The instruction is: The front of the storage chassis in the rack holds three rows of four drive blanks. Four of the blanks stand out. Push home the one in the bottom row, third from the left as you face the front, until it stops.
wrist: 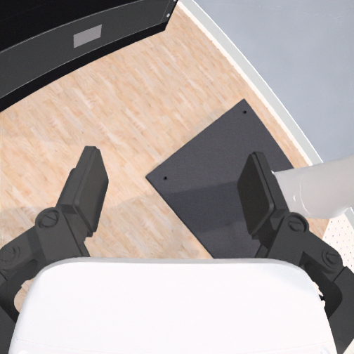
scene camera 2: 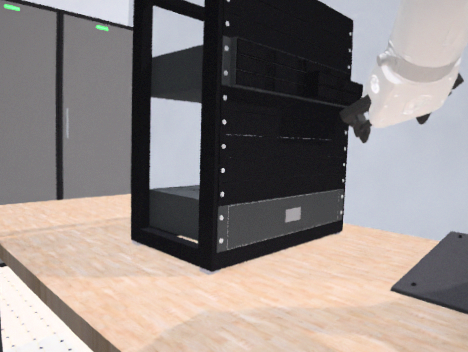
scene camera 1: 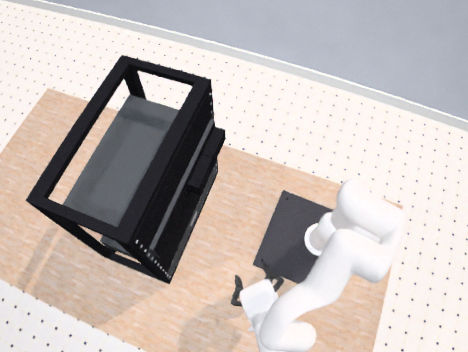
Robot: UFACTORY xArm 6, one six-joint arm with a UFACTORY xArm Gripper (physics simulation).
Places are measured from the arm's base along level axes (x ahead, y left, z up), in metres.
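Pixels of known places: gripper, fingertip midpoint: (scene camera 2: 389, 125) (scene camera 1: 250, 270).
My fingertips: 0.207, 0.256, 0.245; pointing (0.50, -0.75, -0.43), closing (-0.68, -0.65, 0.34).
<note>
For each thing: its top centre in the pictures, then the offset to it from my fingertips, as dx, dy, dz.
- black rack at its top centre: (scene camera 1: 125, 136) (scene camera 2: 255, 4) +0.414, -0.140, +0.312
- more at its top centre: (scene camera 1: 201, 137) +0.286, -0.307, +0.127
The black rack (scene camera 1: 80, 131) (scene camera 2: 141, 125) (wrist: 145, 33) stands on the wooden table. The storage chassis (scene camera 1: 125, 155) (scene camera 2: 177, 72) sits in its upper part. Dark blanks (scene camera 1: 200, 172) (scene camera 2: 320, 84) stand out from the right half of its front, with more (scene camera 1: 214, 144) at the far right end. Black on black, the separate blanks and rows merge, so I cannot tell how far the bottom-row third one stands out. The chassis front does not show in the wrist view. My gripper (scene camera 1: 254, 281) (scene camera 2: 395, 129) (wrist: 174, 165) is open and empty, in the air before the rack, apart from it.
A grey unit (scene camera 2: 255, 226) (wrist: 50, 54) with a light label fills the rack's bottom. The dark base plate (scene camera 1: 280, 230) (scene camera 2: 435, 280) (wrist: 200, 165) of the arm lies on the table in front of the rack. Grey cabinets (scene camera 2: 30, 100) stand behind, at the left in scene view 2.
</note>
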